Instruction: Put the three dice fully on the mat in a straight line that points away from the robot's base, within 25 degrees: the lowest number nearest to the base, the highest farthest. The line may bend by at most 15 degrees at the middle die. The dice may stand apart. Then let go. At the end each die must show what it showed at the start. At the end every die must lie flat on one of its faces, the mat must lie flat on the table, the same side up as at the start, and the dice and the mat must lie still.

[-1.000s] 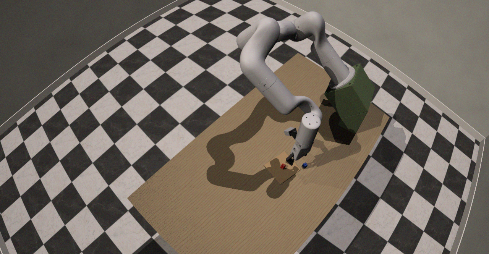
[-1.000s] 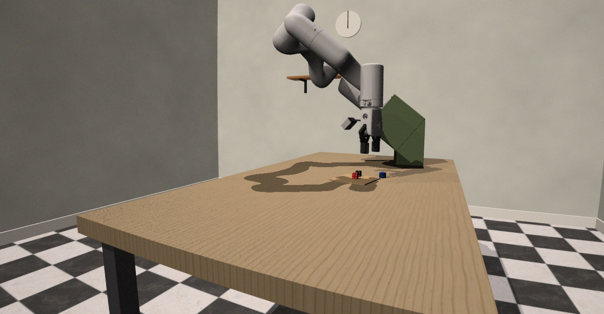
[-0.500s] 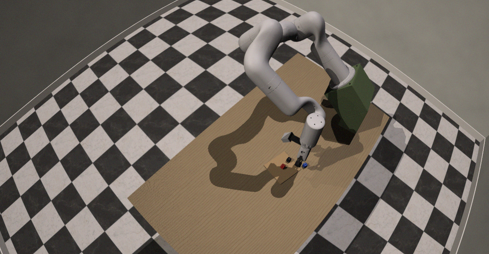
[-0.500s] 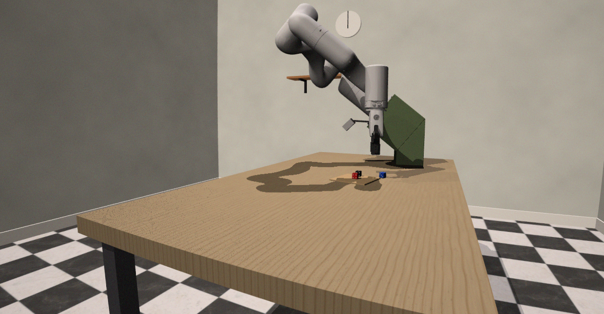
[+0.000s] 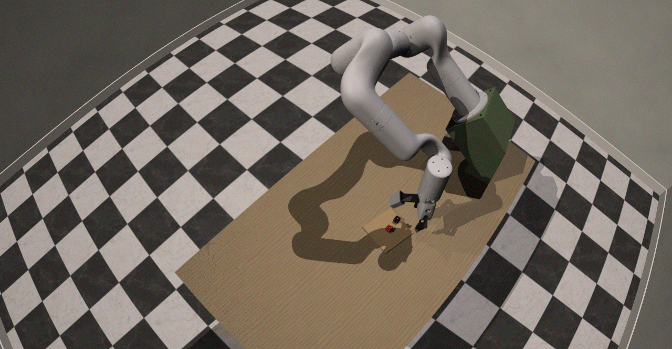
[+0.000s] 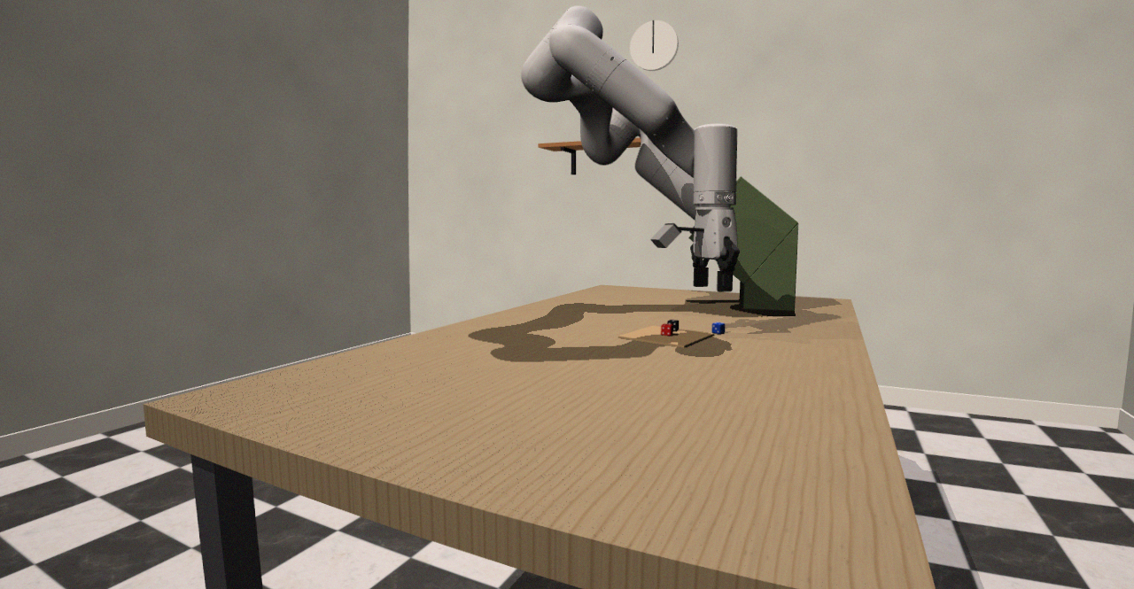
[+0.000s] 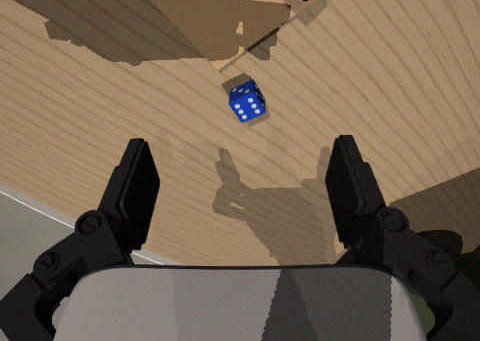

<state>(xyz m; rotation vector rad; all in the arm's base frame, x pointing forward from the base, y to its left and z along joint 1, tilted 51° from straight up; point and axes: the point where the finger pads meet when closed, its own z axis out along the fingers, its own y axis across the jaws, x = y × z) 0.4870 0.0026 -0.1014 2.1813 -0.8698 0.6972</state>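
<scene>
My hand is 10 mm past the blue die, 10 mm to the right of it and 90 mm above it. From my hand the other things lie so: tan mat 70 mm ahead, 70 mm to the right, 100 mm below; red die 70 mm ahead, 70 mm to the right, 90 mm below; black die 20 mm ahead, 70 mm to the right, 90 mm below.
</scene>
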